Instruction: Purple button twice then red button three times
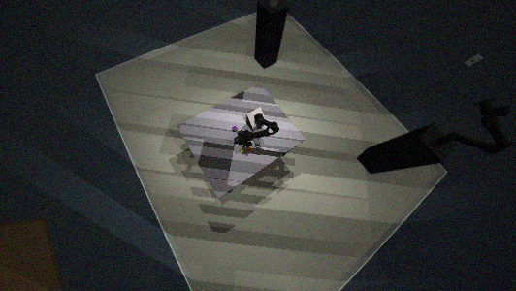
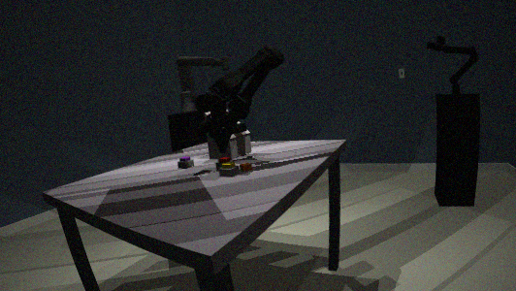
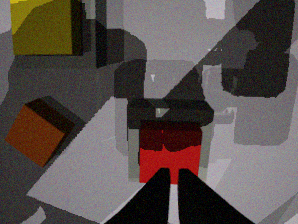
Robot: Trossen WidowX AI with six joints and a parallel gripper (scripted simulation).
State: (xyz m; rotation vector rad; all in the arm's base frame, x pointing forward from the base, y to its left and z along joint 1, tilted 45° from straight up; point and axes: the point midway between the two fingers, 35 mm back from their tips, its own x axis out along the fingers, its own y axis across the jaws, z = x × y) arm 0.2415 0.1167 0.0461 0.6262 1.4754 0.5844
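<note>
The red button lies 30 mm below my gripper tip. The rest, counted from my gripper tip: orange block (90 mm to the left, 50 mm below); purple button (200 mm to the right, 30 mm below).
</note>
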